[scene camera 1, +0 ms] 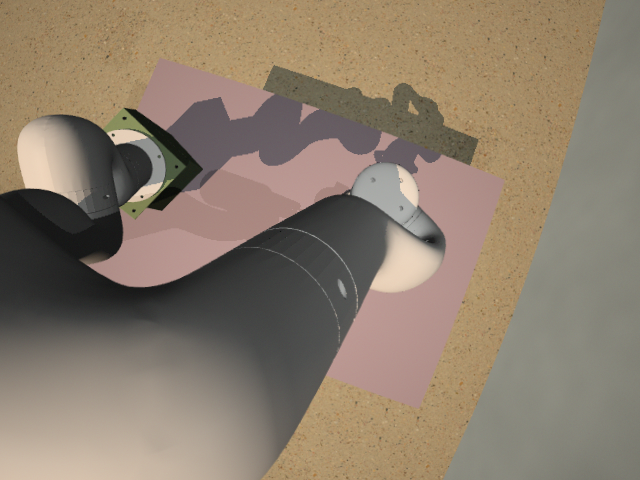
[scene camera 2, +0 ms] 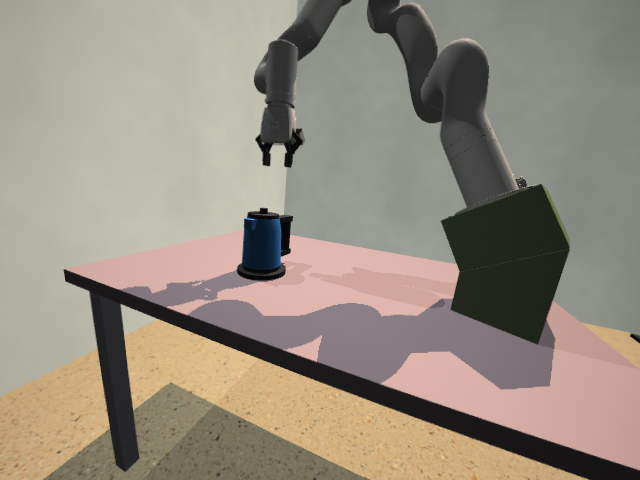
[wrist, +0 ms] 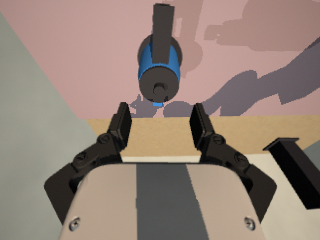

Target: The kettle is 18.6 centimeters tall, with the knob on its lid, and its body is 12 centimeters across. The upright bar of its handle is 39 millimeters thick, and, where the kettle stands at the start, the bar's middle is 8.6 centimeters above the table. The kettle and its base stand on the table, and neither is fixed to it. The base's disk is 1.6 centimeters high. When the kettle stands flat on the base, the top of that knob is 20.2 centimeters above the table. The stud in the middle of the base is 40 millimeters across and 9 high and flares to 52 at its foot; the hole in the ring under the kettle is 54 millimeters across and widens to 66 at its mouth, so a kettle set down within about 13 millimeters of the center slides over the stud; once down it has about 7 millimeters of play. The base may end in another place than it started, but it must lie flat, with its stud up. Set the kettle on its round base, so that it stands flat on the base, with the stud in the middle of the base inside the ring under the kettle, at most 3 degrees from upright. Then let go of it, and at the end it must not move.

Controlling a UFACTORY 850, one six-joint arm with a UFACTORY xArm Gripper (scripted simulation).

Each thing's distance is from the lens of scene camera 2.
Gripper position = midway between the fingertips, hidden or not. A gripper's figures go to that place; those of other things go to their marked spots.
my gripper (scene camera 2: 276, 166): 0.80 m
blue kettle (scene camera 2: 266, 239): 0.71 m
